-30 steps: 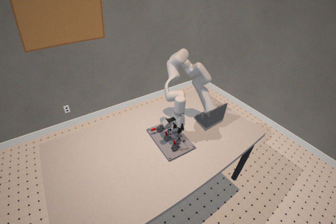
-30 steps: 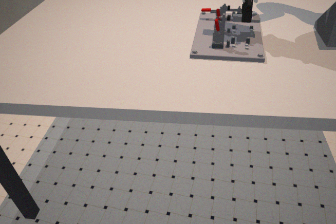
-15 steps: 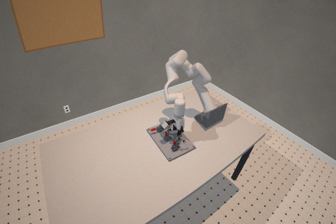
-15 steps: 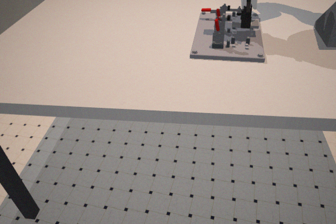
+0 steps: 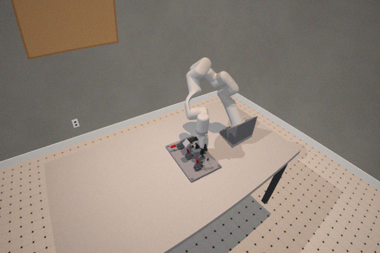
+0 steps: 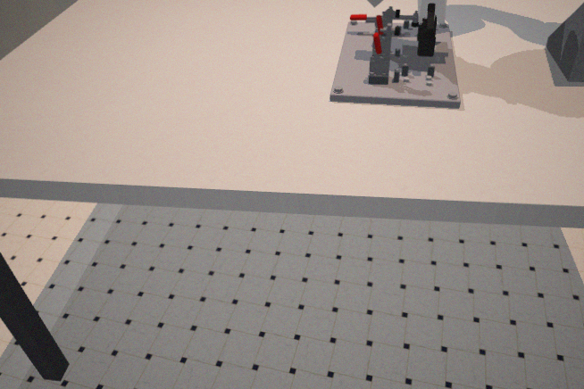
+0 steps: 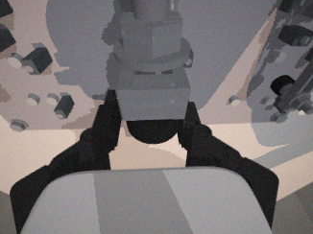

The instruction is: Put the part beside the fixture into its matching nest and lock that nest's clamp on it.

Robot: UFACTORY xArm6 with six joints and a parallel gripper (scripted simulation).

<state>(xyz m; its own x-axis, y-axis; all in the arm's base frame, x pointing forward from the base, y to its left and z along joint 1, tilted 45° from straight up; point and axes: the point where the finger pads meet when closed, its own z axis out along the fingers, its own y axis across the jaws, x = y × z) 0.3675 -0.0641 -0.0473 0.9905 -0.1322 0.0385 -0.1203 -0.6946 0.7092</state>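
My gripper is now 2 cm above the flat grey part. From my hand the other things lie so: grey fixture plate 6 cm ahead, 4 cm below, 1 cm to the right.
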